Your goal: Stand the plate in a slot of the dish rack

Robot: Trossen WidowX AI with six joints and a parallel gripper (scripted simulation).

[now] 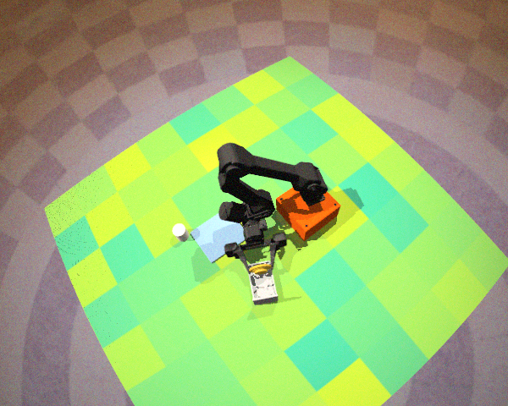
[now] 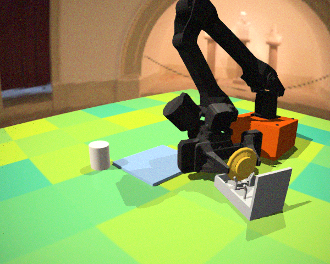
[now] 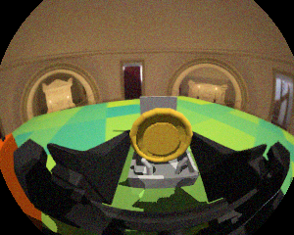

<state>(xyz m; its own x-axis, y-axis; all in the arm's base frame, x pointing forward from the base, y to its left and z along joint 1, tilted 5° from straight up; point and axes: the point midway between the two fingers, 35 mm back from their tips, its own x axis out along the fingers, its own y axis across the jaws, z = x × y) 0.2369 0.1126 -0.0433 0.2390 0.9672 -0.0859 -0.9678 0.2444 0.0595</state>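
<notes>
My gripper tip is now 1 cm to the left of the yellow plate. The rest, counted from my gripper tip: grey dish rack (1 cm ahead, 2 cm to the left, 3 cm below); then blue spoon (3 cm behind, 20 cm to the right, 5 cm below); then light blue mat (7 cm ahead, 18 cm to the right, 5 cm below).
</notes>
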